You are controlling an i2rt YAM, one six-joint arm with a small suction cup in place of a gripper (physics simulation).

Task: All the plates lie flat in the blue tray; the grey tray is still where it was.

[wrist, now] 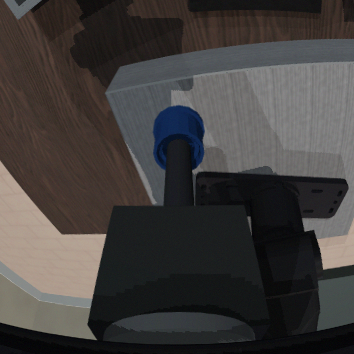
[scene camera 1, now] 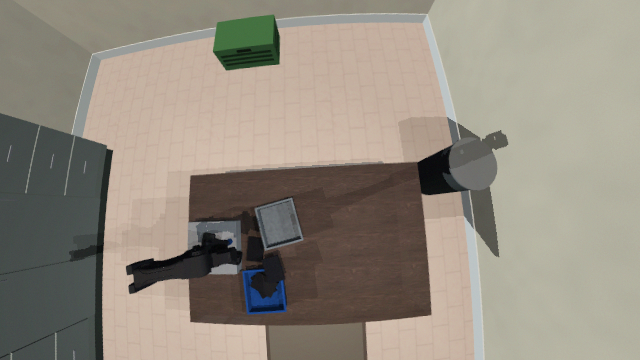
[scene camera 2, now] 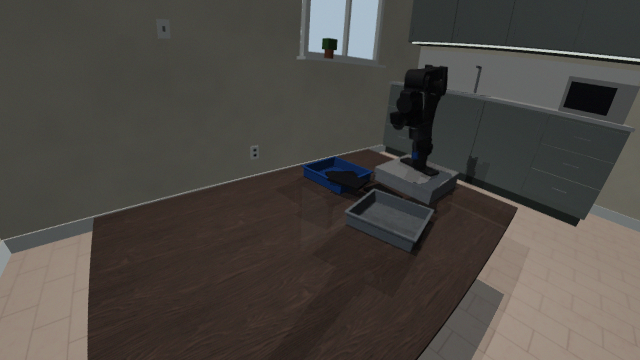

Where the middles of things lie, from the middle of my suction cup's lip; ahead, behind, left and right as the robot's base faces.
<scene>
My suction cup is 200 mm short of the grey tray point(scene camera 2: 400, 222), 110 mm to the right of it and 160 mm above it. Round my suction cup: blue tray point(scene camera 2: 315, 171) (180 mm ahead, 270 mm to the right, 160 mm below).
</scene>
